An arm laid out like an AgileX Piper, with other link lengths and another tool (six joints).
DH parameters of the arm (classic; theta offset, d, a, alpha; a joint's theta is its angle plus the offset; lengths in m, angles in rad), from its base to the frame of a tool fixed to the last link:
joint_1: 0 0.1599 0 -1.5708
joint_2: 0.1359 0 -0.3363 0
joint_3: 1.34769 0 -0.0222 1.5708
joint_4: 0 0.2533 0 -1.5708
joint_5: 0 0 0 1.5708
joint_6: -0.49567 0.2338 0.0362 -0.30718
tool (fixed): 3.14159 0.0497 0 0
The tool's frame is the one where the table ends.
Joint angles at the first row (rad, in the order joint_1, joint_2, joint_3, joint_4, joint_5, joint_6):
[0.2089, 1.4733, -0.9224, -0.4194, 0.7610, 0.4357]
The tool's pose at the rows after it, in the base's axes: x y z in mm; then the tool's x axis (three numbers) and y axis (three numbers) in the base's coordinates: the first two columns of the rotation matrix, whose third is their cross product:
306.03, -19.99, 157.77, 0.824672, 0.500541, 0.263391, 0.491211, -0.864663, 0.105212
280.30, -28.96, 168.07, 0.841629, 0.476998, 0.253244, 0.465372, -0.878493, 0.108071
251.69, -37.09, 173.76, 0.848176, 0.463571, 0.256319, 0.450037, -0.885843, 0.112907
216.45, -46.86, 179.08, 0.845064, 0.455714, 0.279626, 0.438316, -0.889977, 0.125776
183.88, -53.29, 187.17, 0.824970, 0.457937, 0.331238, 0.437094, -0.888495, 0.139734
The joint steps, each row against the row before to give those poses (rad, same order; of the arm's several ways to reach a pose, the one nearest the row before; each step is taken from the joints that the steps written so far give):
[0.0000, -0.0780, 0.0000, 0.0020, 0.0806, 0.0064]
[0.0000, -0.0761, 0.0255, 0.0022, 0.0669, 0.0052]
[0.0000, -0.0958, 0.0541, 0.0010, 0.0410, 0.0007]
[0.0000, -0.1413, 0.0764, 0.0000, 0.0389, -0.0064]
[0.0000, -0.1671, 0.0581, 0.0156, 0.0454, -0.0318]

